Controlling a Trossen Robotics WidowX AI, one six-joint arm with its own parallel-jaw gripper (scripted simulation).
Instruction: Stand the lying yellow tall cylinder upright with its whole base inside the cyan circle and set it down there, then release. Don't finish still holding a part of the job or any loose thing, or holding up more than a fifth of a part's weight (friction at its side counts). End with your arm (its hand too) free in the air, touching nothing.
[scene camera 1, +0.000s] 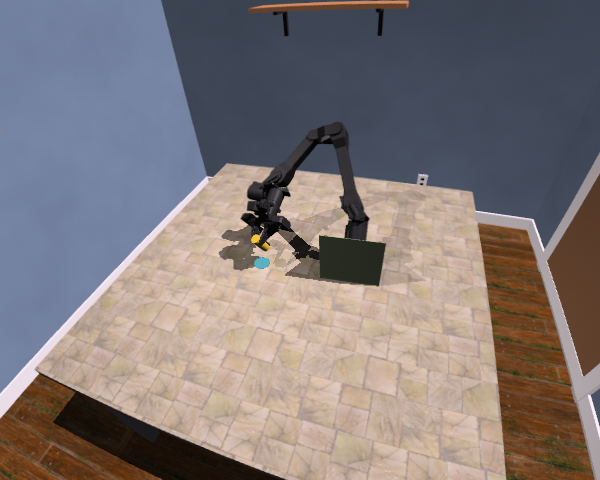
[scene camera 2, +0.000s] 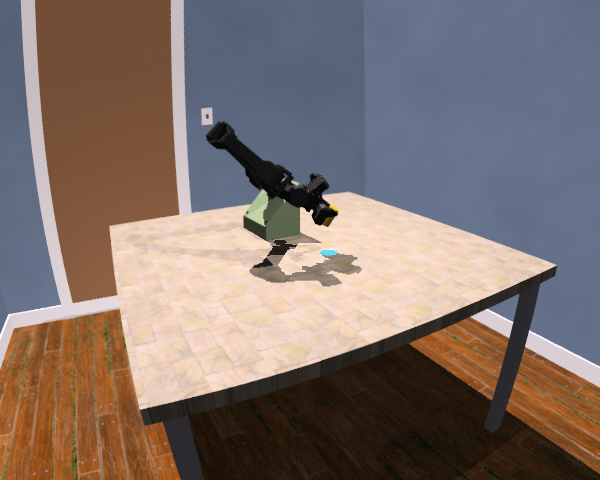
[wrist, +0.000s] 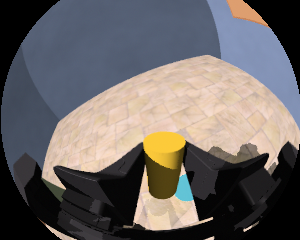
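Note:
I see my own gripper (scene camera 1: 256, 243), and the gripper is visible to me at (scene camera 2: 335, 212) and at (wrist: 163, 145) as well. There is also a yellow tall cylinder (wrist: 164, 151).

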